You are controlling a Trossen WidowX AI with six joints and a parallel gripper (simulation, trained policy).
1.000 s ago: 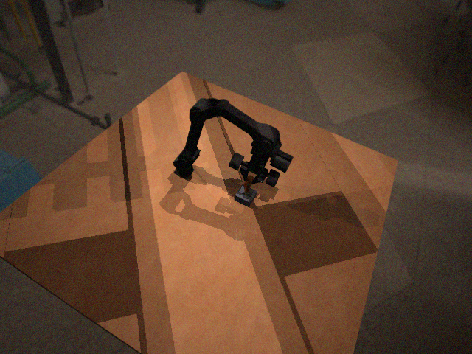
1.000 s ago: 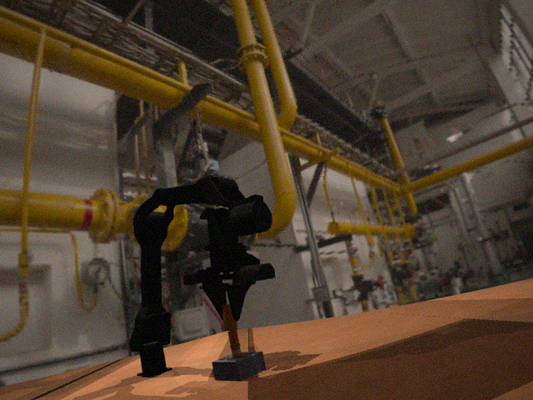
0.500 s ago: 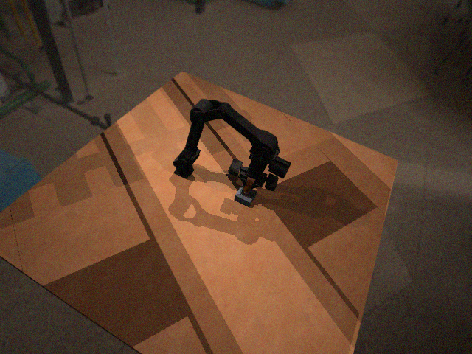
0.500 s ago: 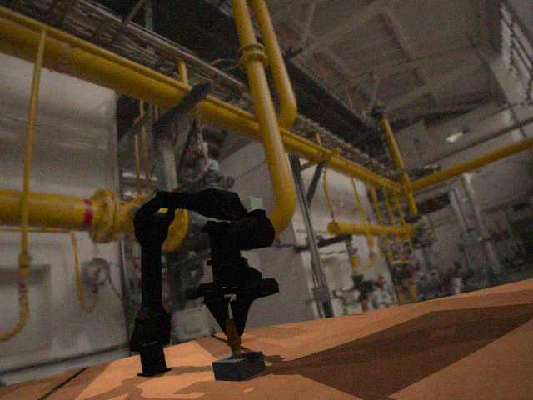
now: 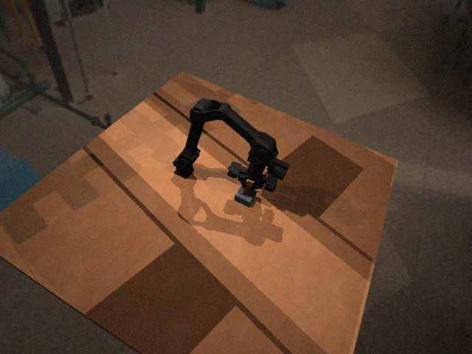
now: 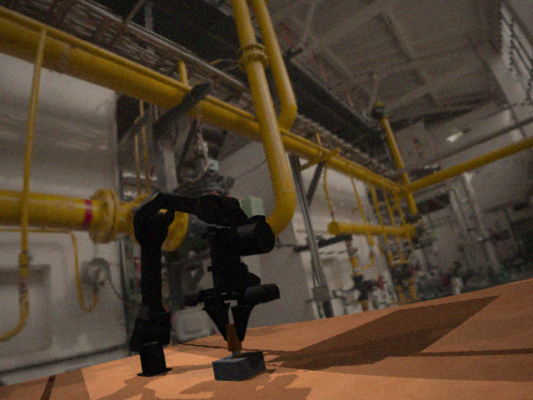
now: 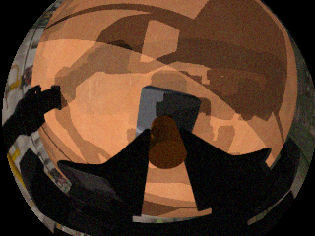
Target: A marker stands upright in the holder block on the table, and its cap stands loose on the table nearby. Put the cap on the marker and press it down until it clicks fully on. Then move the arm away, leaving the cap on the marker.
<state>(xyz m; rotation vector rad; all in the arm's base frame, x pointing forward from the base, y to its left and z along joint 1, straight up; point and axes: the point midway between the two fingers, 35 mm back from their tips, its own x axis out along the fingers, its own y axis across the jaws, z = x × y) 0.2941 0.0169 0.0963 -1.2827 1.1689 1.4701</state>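
My gripper tip is now 1 cm below the orange marker. Round my gripper tip: holder block (5 cm below); orange cap (1 cm above).
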